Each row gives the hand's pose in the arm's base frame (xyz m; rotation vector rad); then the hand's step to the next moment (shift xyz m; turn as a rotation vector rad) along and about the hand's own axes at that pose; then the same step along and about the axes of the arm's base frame.
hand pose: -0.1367 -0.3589 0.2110 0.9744 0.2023 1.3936
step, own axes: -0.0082 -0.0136 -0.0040 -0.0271 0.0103 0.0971
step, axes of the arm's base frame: 0.0055 -0.0037 -0.0150 0.0490 -0.0692 0.0555
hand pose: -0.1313 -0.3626 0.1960 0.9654 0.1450 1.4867
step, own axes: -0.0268 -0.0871 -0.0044 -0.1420 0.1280 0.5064
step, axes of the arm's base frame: 0.0598 -0.0041 -0.0688 0.1985 -0.3764 0.3345
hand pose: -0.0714 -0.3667 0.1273 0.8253 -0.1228 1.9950
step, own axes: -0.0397 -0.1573 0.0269 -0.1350 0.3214 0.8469
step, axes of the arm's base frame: 0.1524 0.0472 -0.0400 0.2123 -0.6139 0.6457
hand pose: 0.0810 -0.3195 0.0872 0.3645 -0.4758 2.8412
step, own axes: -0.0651 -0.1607 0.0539 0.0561 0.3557 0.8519
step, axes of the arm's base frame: 0.1158 0.1167 0.0771 0.0242 -0.6107 0.6941
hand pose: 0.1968 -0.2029 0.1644 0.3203 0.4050 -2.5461
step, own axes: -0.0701 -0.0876 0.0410 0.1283 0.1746 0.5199
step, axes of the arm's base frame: 0.0046 0.0898 0.0786 -0.0861 -0.3826 0.4043
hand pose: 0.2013 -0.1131 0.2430 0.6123 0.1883 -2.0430
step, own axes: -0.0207 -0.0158 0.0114 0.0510 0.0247 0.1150
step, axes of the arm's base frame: -0.0087 0.0199 0.0183 -0.0401 -0.0946 0.0767
